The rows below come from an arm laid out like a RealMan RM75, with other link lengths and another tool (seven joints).
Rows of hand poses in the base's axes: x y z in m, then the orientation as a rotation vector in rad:
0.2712 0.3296 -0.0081 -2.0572 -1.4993 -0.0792
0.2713 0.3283 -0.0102 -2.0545 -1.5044 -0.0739
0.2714 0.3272 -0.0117 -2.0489 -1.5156 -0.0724
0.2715 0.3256 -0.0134 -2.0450 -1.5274 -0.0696
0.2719 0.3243 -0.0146 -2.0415 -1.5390 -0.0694
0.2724 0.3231 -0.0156 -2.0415 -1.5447 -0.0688
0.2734 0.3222 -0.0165 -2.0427 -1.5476 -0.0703
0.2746 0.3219 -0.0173 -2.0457 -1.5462 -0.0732
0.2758 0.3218 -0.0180 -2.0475 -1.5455 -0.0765
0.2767 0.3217 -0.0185 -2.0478 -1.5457 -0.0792
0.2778 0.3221 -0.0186 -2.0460 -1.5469 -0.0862
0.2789 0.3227 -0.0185 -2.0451 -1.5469 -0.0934
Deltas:
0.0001 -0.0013 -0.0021 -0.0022 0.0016 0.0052
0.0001 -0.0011 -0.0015 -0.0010 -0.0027 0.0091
0.0001 -0.0016 -0.0017 -0.0030 -0.0028 0.0090
0.0004 -0.0013 -0.0012 -0.0022 -0.0044 0.0081
0.0005 -0.0012 -0.0010 -0.0025 -0.0025 0.0033
0.0010 -0.0009 -0.0009 -0.0014 -0.0028 0.0008
0.0012 -0.0003 -0.0008 -0.0004 -0.0021 -0.0027
0.0012 -0.0001 -0.0007 0.0004 -0.0022 -0.0019
0.0009 -0.0001 -0.0005 0.0008 -0.0018 -0.0006
0.0011 0.0004 -0.0001 0.0037 -0.0041 0.0000
0.0011 0.0006 0.0001 0.0036 -0.0039 -0.0011

